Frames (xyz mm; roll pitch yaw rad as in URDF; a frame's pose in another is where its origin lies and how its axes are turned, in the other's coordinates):
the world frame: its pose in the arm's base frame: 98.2 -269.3 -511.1 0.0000 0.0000 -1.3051
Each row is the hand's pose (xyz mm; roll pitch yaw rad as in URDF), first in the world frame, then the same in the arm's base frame.
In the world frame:
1: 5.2 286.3 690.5 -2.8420 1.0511 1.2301
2: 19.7 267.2 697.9 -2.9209 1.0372 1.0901
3: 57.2 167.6 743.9 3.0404 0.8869 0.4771
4: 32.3 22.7 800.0 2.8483 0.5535 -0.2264
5: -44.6 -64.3 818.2 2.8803 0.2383 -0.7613
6: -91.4 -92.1 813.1 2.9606 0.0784 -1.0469
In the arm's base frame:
1: 375.8 -199.1 179.4 -2.8420 1.0511 -0.0750
2: 361.2 -218.1 186.8 -2.9209 1.0372 -0.2150
3: 274.9 -280.5 232.8 3.0404 0.8869 -0.8280
4: 128.6 -294.5 288.9 2.8483 0.5535 -1.5315
5: 24.4 -243.1 307.1 2.8803 0.2383 -2.0664
6: -14.7 -205.3 302.0 2.9606 0.0784 -2.3520

